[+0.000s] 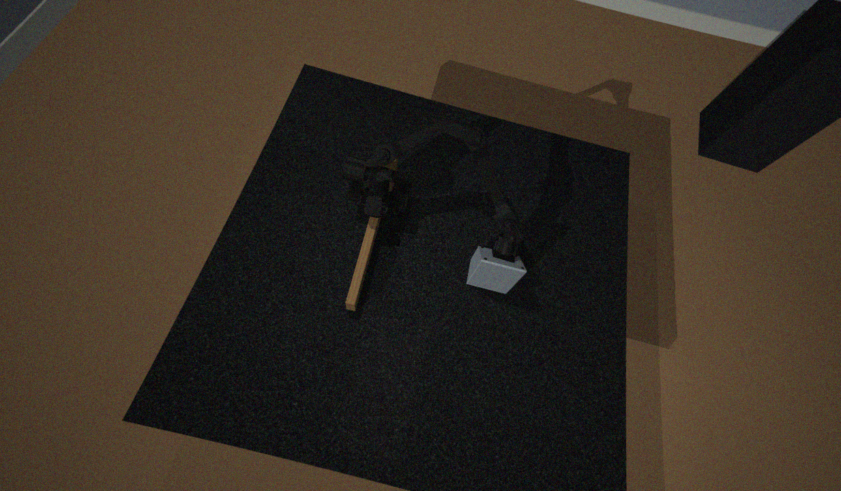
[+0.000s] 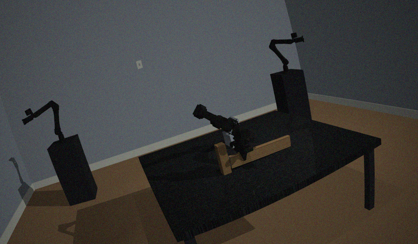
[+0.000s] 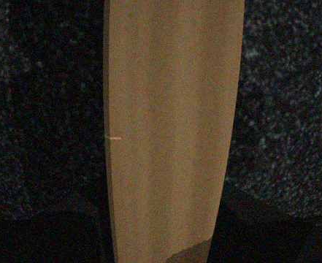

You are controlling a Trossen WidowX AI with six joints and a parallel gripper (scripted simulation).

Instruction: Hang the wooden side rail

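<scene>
Right now the wooden headboard post is 10 mm ahead of my gripper tip, 120 mm to the right of it and 40 mm above it.
</scene>
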